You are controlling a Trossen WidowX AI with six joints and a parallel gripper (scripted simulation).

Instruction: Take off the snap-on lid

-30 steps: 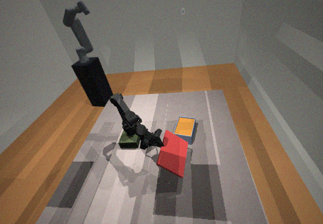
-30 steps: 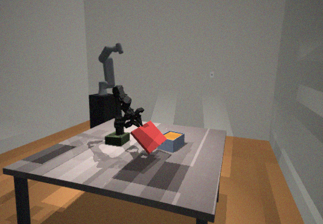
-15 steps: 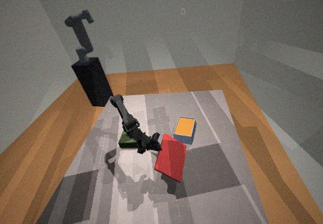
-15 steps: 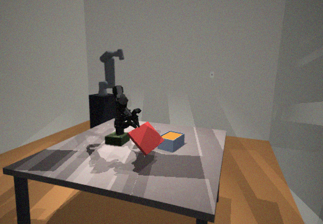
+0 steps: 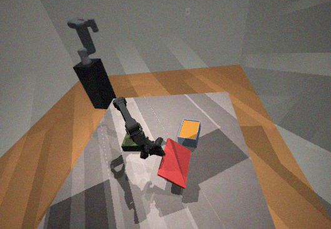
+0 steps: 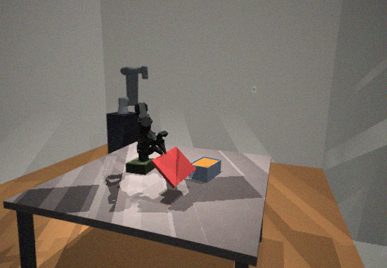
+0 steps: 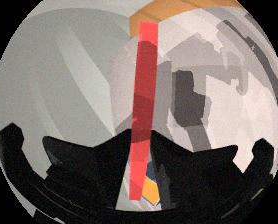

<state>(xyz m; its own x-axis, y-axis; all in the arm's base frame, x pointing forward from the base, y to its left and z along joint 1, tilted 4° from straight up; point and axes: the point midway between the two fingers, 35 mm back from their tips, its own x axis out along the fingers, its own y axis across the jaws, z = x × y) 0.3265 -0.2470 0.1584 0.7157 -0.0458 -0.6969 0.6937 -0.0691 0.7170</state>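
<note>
My gripper tip is now 60 mm short of the lid and 50 mm above it. Round my gripper tip: storage box 350 mm to the left, 180 mm below, 90 mm ahead.
</note>
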